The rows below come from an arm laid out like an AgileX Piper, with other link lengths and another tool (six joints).
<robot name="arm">
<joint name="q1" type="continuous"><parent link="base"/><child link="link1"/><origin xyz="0.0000 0.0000 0.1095" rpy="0.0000 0.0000 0.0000"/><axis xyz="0 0 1"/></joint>
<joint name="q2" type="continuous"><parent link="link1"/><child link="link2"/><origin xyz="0.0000 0.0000 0.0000" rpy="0.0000 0.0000 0.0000"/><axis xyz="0 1 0"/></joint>
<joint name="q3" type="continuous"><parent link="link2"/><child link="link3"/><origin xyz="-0.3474 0.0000 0.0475" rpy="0.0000 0.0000 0.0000"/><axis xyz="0 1 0"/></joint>
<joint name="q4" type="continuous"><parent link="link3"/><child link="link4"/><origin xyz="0.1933 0.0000 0.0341" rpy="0.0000 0.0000 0.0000"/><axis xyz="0.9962 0 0.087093"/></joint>
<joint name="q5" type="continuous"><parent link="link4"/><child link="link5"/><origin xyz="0.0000 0.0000 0.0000" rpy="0.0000 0.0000 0.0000"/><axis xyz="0 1 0"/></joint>
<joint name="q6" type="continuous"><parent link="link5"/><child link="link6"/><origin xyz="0.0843 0.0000 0.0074" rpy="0.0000 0.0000 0.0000"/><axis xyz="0.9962 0 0.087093"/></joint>
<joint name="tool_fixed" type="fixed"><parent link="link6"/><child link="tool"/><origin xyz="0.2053 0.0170 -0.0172" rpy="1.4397 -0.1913 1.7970"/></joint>
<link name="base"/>
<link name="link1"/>
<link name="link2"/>
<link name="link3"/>
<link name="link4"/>
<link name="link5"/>
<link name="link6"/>
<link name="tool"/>
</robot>
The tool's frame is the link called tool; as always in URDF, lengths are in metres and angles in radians. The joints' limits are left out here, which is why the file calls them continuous.
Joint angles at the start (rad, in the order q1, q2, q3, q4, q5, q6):
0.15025, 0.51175, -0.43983, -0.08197, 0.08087, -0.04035
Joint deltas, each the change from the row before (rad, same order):
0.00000, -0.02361, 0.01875, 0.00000, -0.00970, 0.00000
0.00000, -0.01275, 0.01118, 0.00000, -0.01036, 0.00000
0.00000, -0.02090, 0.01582, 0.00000, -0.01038, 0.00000
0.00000, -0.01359, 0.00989, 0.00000, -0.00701, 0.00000
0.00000, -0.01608, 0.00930, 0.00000, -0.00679, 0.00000
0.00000, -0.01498, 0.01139, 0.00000, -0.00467, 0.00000
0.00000, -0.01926, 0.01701, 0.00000, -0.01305, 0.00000
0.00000, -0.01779, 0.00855, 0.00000, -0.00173, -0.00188
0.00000, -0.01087, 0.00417, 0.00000, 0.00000, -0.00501
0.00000, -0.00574, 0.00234, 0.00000, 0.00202, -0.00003
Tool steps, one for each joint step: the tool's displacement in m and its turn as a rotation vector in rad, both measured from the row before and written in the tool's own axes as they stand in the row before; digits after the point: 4 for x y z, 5 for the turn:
0.0009, -0.0019, -0.0040, -0.01410, 0.00213, -0.00289
0.0006, -0.0001, -0.0020, -0.01152, 0.00194, -0.00238
0.0009, -0.0008, -0.0034, -0.01497, 0.00227, -0.00308
0.0006, -0.0003, -0.0022, -0.01037, 0.00156, -0.00213
0.0007, 0.0004, -0.0026, -0.01316, 0.00180, -0.00270
0.0005, -0.0014, -0.0025, -0.00801, 0.00114, -0.00165
0.0008, -0.0010, -0.0029, -0.01478, 0.00247, -0.00306
0.0005, -0.0004, -0.0030, -0.01030, 0.00114, -0.00404
0.0002, -0.0001, -0.0019, -0.00552, 0.00059, -0.00625
0.0001, -0.0007, -0.0010, -0.00136, -0.00005, -0.00031

